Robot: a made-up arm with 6 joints.
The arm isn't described. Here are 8 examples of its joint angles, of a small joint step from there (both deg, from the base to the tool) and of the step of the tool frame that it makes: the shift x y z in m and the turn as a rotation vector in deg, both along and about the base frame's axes.
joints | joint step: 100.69 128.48 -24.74 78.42 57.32 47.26 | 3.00 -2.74 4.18 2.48 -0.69 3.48
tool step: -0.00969 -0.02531 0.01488 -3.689 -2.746 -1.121
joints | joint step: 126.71 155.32 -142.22 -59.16 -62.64 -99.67 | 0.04 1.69 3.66 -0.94 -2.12 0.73
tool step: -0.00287 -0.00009 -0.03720 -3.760 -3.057 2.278
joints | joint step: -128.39 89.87 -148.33 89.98 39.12 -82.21 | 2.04 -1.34 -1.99 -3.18 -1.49 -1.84
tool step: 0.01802 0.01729 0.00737 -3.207 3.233 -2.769
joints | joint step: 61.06 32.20 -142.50 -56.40 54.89 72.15 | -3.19 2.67 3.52 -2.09 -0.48 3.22
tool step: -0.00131 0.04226 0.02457 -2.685 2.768 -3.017
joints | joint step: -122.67 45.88 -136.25 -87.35 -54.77 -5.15 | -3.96 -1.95 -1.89 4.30 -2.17 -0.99
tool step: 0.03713 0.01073 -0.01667 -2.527 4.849 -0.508
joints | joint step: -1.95 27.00 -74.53 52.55 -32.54 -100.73 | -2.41 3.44 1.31 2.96 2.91 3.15
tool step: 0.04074 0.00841 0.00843 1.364 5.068 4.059
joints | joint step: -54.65 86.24 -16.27 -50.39 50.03 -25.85 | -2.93 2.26 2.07 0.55 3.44 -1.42
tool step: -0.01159 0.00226 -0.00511 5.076 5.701 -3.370
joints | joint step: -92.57 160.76 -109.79 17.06 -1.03 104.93 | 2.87 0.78 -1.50 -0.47 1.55 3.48
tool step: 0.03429 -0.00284 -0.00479 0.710 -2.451 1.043
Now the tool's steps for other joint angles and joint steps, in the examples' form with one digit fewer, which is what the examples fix.
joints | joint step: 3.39 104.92 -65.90 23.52 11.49 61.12 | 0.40 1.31 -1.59 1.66 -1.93 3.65
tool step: 0.0121 0.0030 -0.0009 3.68 -1.54 -3.69
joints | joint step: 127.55 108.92 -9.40 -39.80 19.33 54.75 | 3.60 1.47 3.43 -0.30 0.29 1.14
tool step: 0.0009 -0.0174 -0.0018 -3.41 -3.53 2.89
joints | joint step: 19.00 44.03 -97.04 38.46 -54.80 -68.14 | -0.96 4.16 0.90 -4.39 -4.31 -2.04
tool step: 0.0371 0.0181 0.0108 -0.71 2.49 -7.72
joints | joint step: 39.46 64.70 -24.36 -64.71 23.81 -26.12 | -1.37 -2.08 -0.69 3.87 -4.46 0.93
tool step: -0.0071 -0.0005 0.0062 7.92 -0.19 -0.85
